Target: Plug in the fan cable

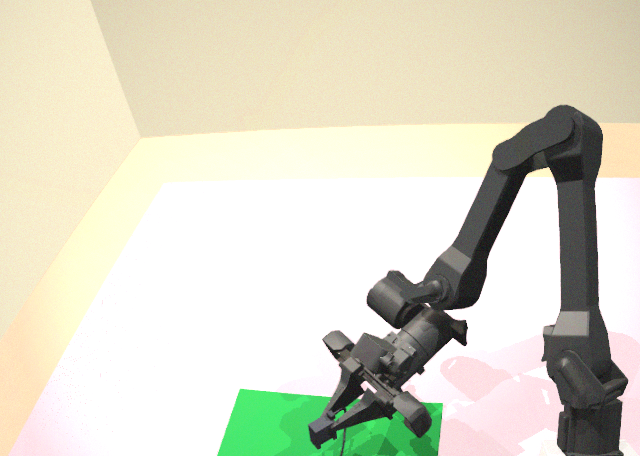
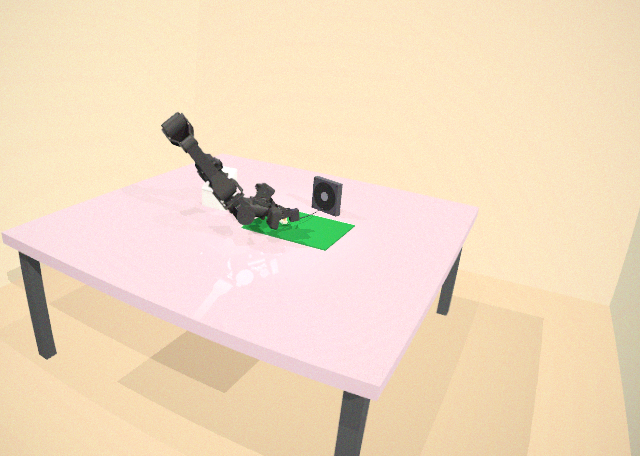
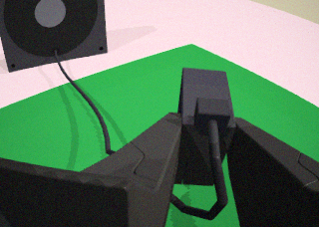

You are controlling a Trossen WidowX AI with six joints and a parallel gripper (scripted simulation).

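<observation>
Right now my gripper tip is 1 cm short of the green board, 4 cm to the right of it and 7 cm above it. From my gripper tip the other things lie so: black fan 3 cm ahead, 22 cm to the left; then pale fan header 5 cm behind, 5 cm to the left, 6 cm below; then dark fan plug 1 cm ahead, 1 cm to the left, 1 cm below.
</observation>
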